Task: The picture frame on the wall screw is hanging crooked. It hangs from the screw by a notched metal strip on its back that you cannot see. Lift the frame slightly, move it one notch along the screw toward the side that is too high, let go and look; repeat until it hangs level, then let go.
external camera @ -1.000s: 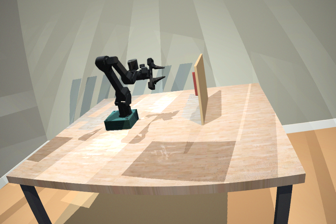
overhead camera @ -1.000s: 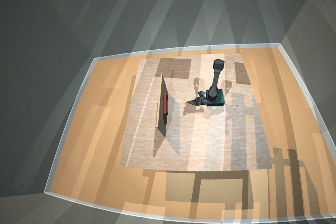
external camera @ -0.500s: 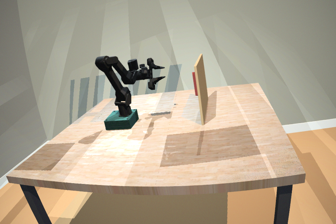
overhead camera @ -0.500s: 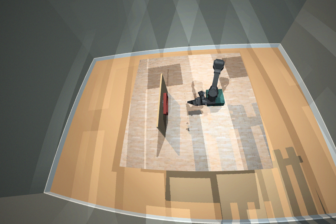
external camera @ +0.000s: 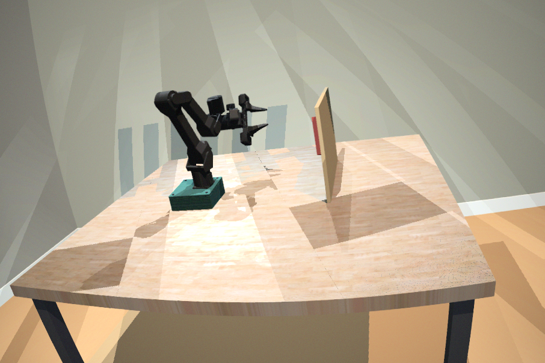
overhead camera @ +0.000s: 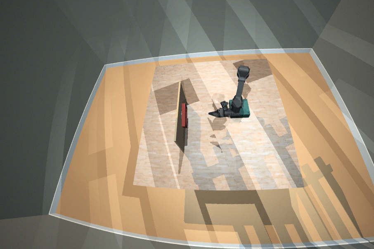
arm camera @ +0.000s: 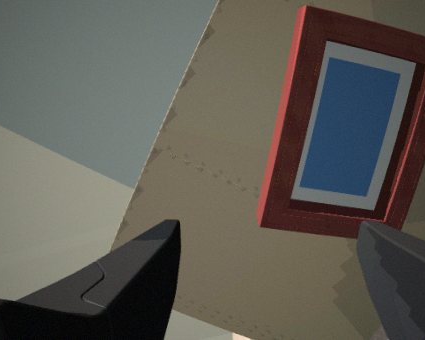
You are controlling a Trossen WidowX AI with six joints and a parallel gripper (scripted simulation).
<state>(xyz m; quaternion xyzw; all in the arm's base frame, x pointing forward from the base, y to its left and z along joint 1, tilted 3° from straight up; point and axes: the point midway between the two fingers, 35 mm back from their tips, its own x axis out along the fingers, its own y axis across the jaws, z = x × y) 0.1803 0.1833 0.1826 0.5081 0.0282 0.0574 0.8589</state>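
Right now the picture frame is 20 cm ahead of my gripper tip, 1 cm to the right of it and 9 cm below it. From my gripper tip the other things lie so: wall panel: 21 cm ahead, 10 cm below.
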